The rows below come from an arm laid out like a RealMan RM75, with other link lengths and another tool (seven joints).
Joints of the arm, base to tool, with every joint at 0 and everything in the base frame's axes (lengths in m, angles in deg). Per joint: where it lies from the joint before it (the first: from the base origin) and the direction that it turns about. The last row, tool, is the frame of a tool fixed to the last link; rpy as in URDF.
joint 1: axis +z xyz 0 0 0.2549
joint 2: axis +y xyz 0 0 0
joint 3: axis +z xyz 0 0 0.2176
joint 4: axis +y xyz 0 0 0
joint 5: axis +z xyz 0 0 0.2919
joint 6: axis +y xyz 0 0 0
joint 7: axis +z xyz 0 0 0.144
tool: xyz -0.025 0.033 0.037 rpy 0 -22.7 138.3
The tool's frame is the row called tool.
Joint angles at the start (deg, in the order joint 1, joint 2, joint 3, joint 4, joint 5, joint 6, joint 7):
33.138, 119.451, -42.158, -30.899, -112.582, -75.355, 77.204
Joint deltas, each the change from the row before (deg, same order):
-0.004, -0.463, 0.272, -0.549, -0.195, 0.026, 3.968
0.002, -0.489, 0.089, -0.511, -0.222, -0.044, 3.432
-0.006, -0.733, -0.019, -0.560, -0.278, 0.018, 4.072
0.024, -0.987, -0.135, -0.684, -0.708, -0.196, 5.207
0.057, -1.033, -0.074, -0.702, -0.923, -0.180, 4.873
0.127, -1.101, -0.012, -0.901, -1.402, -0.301, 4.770
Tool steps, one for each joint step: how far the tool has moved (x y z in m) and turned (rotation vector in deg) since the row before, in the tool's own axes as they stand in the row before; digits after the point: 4 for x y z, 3 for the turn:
-0.0023, 0.0082, -0.0038, 0.816, -0.563, 3.230
-0.0018, 0.0072, -0.0037, 0.772, -0.536, 2.595
-0.0026, 0.0089, -0.0048, 0.869, -0.812, 3.003
-0.0030, 0.0101, -0.0061, 1.425, -1.173, 3.543
-0.0030, 0.0101, -0.0064, 1.198, -1.358, 3.188
-0.0028, 0.0103, -0.0072, 1.077, -1.700, 2.763

